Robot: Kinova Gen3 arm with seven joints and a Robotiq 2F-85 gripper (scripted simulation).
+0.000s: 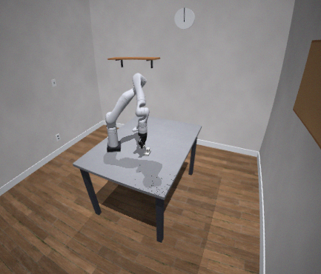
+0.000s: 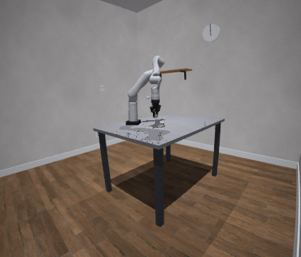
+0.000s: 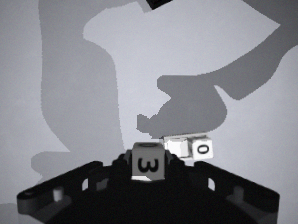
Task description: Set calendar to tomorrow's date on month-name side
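The calendar tray lies 120 mm below my hand, 70 mm to the left of it and 10 mm ahead of it. The rest, counted from my hand: white digit cube: 10 mm below.
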